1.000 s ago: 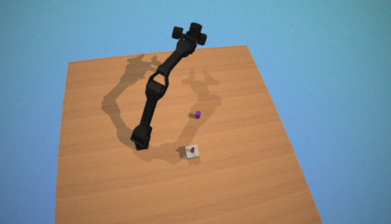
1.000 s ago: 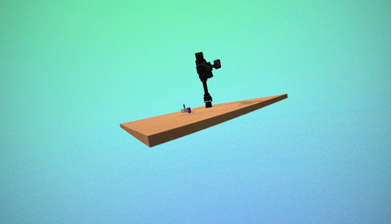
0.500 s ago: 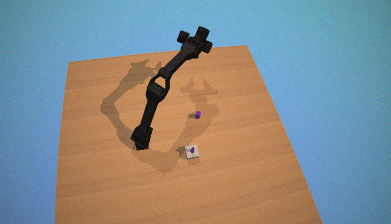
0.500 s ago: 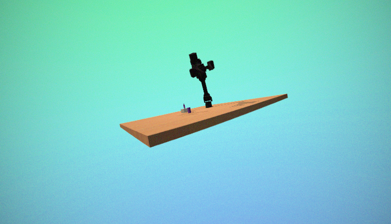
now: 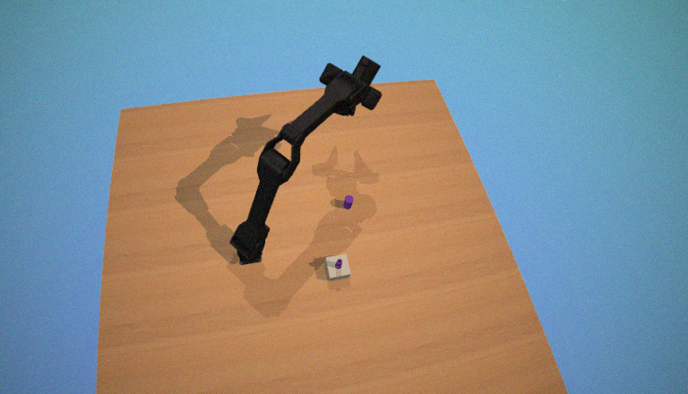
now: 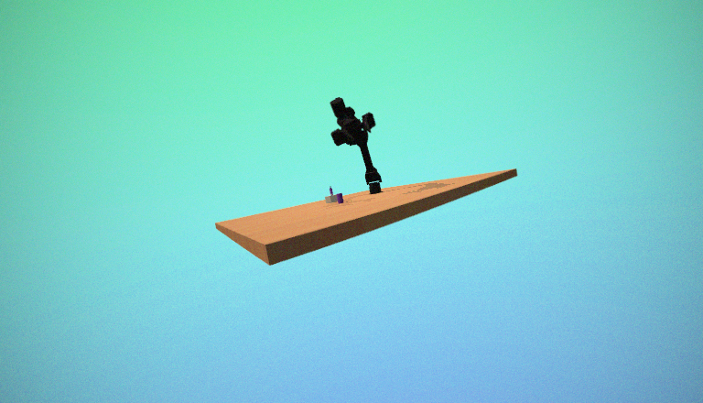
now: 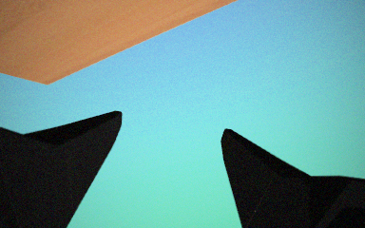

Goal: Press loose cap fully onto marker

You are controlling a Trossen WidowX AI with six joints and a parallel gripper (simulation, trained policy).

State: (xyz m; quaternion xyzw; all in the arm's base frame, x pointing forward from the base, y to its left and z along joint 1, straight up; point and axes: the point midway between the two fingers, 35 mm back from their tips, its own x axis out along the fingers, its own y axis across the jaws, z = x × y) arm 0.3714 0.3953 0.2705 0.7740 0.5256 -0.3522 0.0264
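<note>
The purple cap lies 310 mm to the right of my gripper tip, 230 mm below it and 50 mm behind it. Round my gripper tip: holder block: 520 mm to the right, 230 mm below, 130 mm behind.
</note>
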